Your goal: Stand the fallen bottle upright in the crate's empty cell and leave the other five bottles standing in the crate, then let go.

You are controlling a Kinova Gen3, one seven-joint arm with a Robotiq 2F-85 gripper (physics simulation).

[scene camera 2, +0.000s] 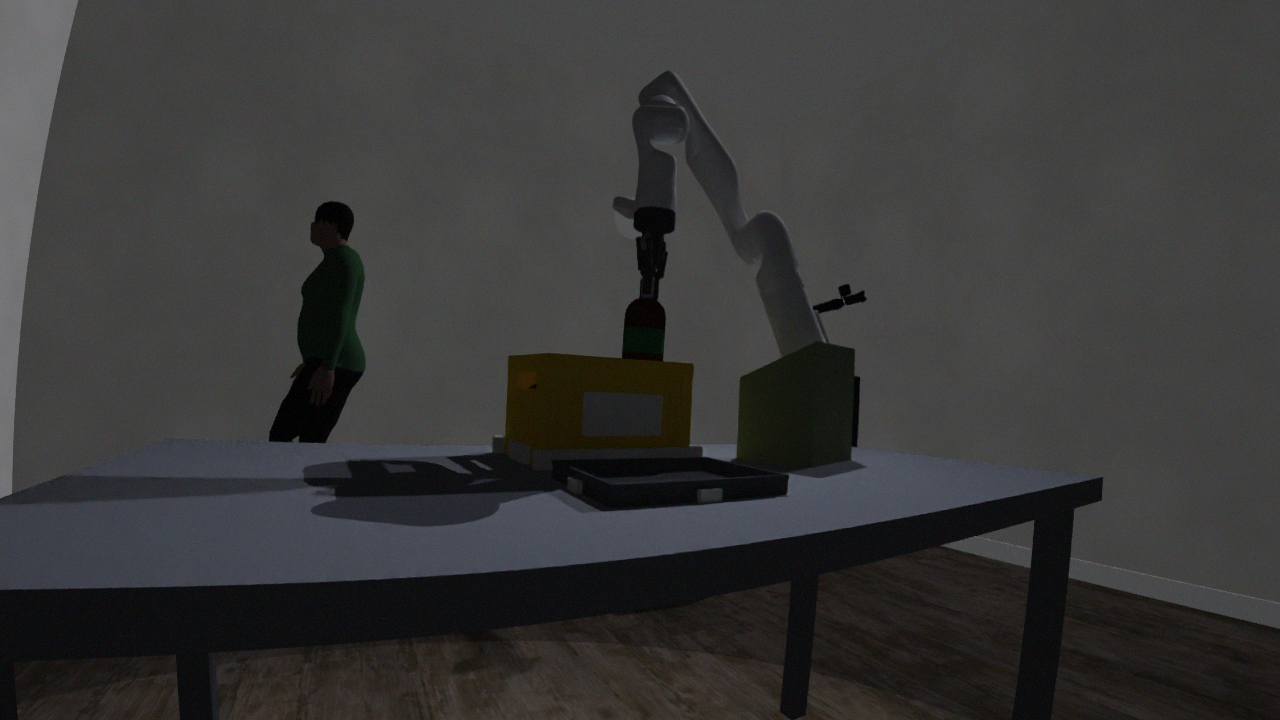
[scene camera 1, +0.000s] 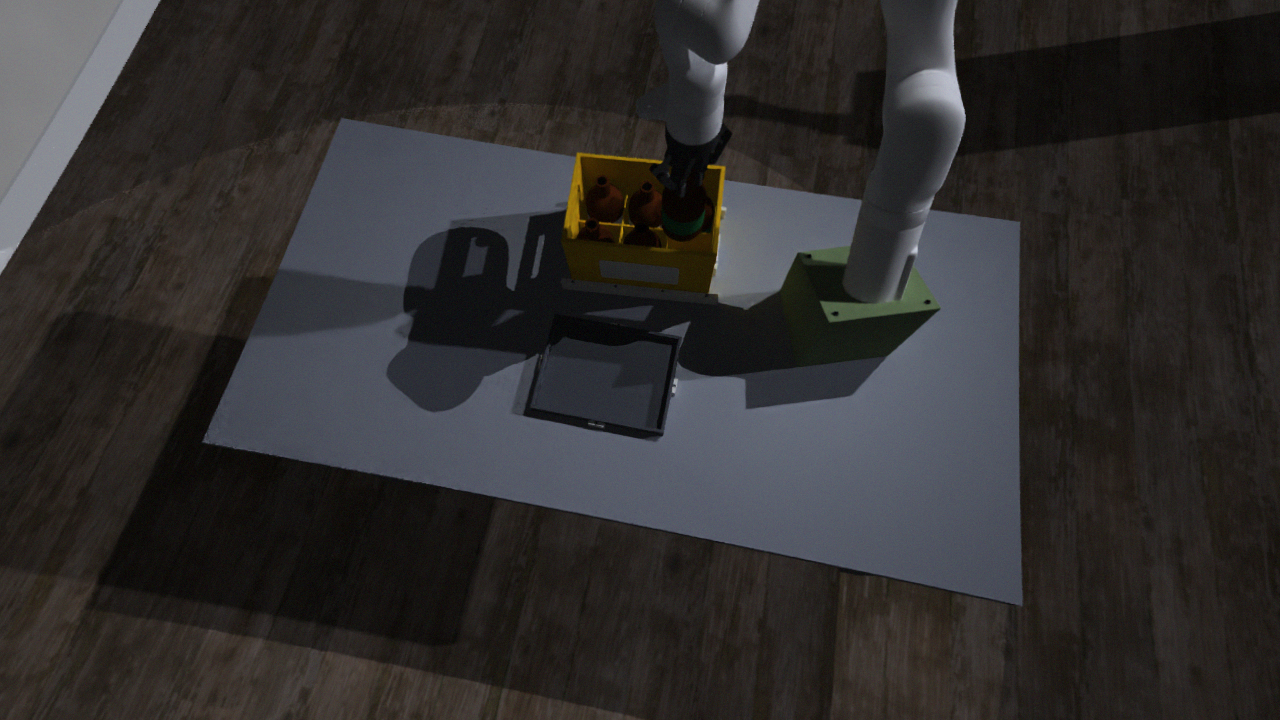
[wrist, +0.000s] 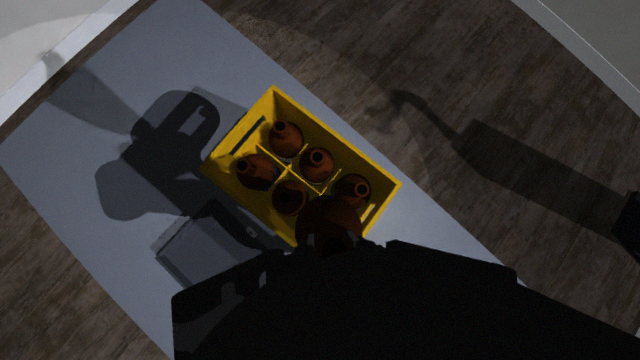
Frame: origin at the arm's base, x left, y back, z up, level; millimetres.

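Where they show: gripper, fingertip midpoint: [scene camera 2: 649,299] [scene camera 1: 687,187] [wrist: 330,243]; arm's base, link origin: [scene camera 2: 807,359] [scene camera 1: 871,284].
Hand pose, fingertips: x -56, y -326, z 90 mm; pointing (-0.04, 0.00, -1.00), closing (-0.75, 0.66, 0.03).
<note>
Things, the pixels of their top centre, and the offset from my fingertips. Level surfaces: height alone.
- yellow crate, top centre: [wrist: 301,176] [scene camera 2: 599,359] [scene camera 1: 644,203] dy -78, dx -29, dz -112 mm
- back-left bottle, top centre: [wrist: 280,126] [scene camera 1: 602,180] dy -167, dx -65, dz -125 mm
- back-middle bottle, top centre: [wrist: 317,157] [scene camera 1: 647,186] dy -83, dx -72, dz -125 mm
- back-right bottle, top centre: [wrist: 362,189] dy +8, dx -85, dz -125 mm
- green-labelled bottle, top centre: [wrist: 337,246] [scene camera 1: 687,170] [scene camera 2: 646,279] dy -4, dx -5, dz +36 mm
- shallow black tray, top centre: [scene camera 2: 667,468] [scene camera 1: 607,371] [wrist: 219,265] dy -87, dx +249, dz -262 mm
- table, surface height: dz -288 mm
The yellow crate [scene camera 1: 581,261] [scene camera 2: 546,402] [wrist: 320,132] stands on the table. Five brown bottles stand in it, among them the back-left bottle [scene camera 1: 604,202] [wrist: 286,140], the back-middle bottle [scene camera 1: 644,207] [wrist: 316,166] and the back-right bottle [wrist: 352,190]. My gripper [scene camera 1: 682,186] [scene camera 2: 648,291] [wrist: 330,243] is shut on the neck of the green-labelled bottle [scene camera 1: 683,220] [scene camera 2: 644,329] [wrist: 327,217]. That bottle hangs roughly upright over the crate's front-right cell. In scene camera 2 the crate wall hides its bottom. In the wrist view the held bottle covers most of that cell.
A shallow black tray [scene camera 1: 669,380] [scene camera 2: 662,489] lies in front of the crate. The arm's green base block [scene camera 1: 836,335] [scene camera 2: 796,407] stands to the right. A person [scene camera 2: 331,308] in green stands behind the table [scene camera 1: 850,483] [scene camera 2: 268,555].
</note>
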